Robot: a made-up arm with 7 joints.
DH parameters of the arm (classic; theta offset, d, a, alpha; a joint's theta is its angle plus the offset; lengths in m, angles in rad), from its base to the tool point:
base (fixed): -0.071 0 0 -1.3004
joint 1: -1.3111 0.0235 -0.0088 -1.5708
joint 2: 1.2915 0 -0.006 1.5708
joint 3: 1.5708 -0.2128 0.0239 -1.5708
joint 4: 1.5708 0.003 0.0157 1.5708
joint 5: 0 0.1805 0.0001 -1.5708
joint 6: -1.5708 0 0.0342 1.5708
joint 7: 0 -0.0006 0 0
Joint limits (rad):
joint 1: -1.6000..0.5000
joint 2: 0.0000..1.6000
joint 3: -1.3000..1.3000
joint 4: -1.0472..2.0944
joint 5: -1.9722..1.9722
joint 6: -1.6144..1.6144
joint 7: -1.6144..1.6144
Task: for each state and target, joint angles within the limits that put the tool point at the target. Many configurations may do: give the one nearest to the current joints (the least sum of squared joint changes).
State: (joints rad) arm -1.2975 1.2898 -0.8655 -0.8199 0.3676 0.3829 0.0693
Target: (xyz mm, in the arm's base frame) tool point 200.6 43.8 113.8
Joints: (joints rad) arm -1.4216 1.5782 -0.6662 -0.7145 0.3790 0.4264 0.0693
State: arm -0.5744 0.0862 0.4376 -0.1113 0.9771 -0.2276 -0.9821
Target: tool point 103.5 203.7 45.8
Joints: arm -0.5962 0.5209 1.1447 -0.7445 0.9524 -0.1800 -0.9821
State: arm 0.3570 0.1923 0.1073 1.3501 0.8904 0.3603 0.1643
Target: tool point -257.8 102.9 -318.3
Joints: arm 0.2948 0.1719 0.1156 1.7978 0.8711 0.5334 0.1643
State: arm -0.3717 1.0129 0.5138 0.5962 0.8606 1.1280 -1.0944
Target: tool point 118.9 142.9 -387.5
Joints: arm -0.3440 0.1823 0.3896 1.0896 0.7588 0.8232 -1.0944
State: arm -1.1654 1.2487 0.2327 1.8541 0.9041 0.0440 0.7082
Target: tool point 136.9 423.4 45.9
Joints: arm -1.4786 1.5631 0.2213 1.7454 0.9059 0.0293 0.7082
